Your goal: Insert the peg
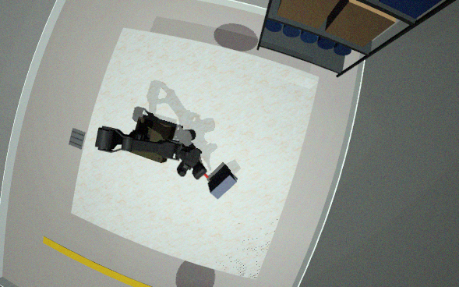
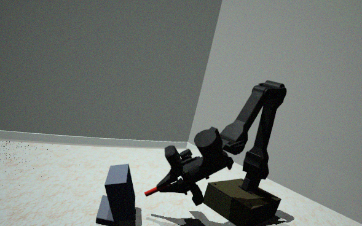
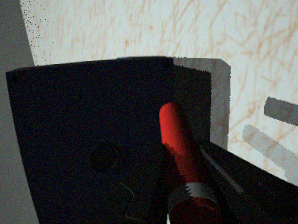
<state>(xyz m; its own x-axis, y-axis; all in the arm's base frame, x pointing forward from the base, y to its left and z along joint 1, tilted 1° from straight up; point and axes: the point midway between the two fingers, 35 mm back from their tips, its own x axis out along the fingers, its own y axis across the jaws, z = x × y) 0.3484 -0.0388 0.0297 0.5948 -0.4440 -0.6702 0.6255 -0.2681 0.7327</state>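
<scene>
The sloped panel is 100 mm ahead of my gripper tip, 20 mm to the right of it and 10 mm below it. Round my gripper tip: red peg 10 mm behind, 10 mm to the left, 10 mm above.
</scene>
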